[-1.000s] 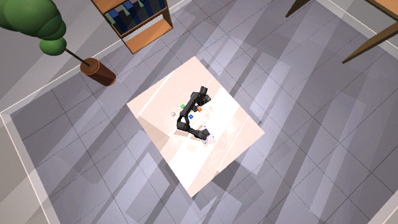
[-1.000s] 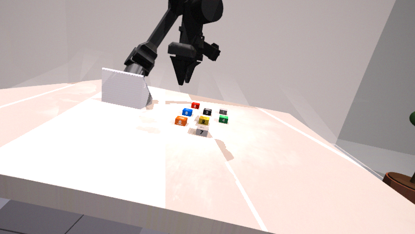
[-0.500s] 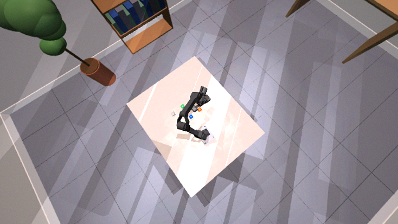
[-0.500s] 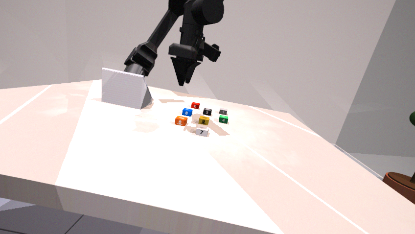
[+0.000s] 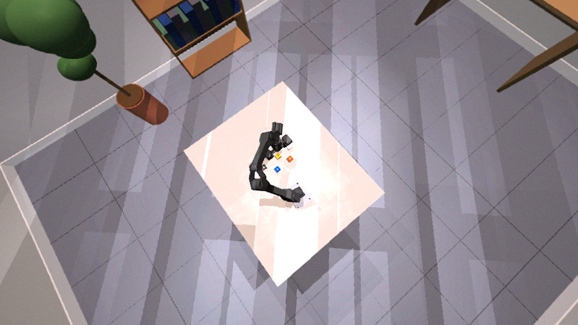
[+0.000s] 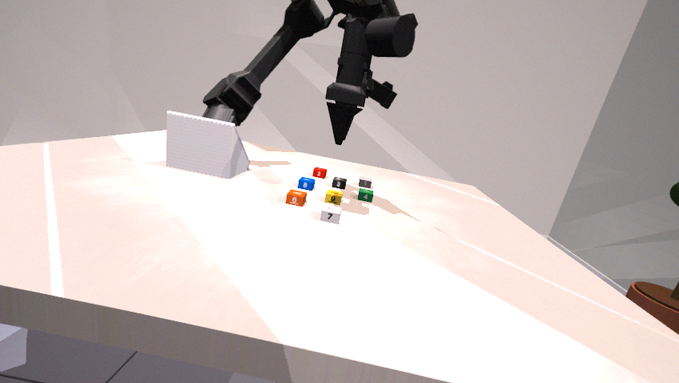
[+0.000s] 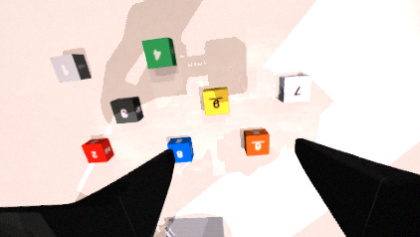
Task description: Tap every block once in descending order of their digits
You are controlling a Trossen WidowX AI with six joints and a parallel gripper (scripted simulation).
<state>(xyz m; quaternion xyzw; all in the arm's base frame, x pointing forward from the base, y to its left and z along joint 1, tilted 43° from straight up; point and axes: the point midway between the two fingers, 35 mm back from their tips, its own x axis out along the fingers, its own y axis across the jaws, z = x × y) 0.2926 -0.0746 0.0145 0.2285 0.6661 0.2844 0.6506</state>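
The yellow 9 block lies 1 cm ahead of my gripper tip, 1 cm to the left of it and 11 cm below it. The rest, counted from my gripper tip: orange block (6 cm behind, 5 cm to the right, 11 cm below); then blue 8 block (7 cm behind, 7 cm to the left, 11 cm below); then white 7 block (2 cm ahead, 9 cm to the right, 11 cm below).
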